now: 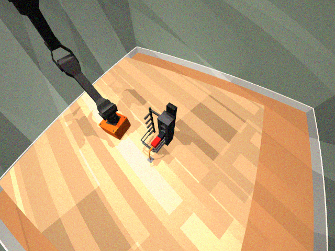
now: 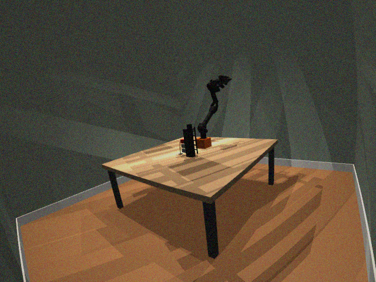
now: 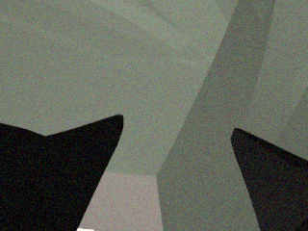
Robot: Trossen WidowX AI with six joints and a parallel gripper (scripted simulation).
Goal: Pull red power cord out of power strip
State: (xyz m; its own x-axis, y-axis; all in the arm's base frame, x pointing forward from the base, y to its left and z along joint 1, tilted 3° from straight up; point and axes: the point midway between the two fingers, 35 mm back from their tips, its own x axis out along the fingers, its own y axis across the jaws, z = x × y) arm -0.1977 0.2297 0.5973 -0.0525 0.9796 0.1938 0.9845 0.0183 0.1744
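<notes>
The red plug lies 50 cm ahead of my gripper tip, 34 cm to the right of it and 54 cm below it.
</notes>
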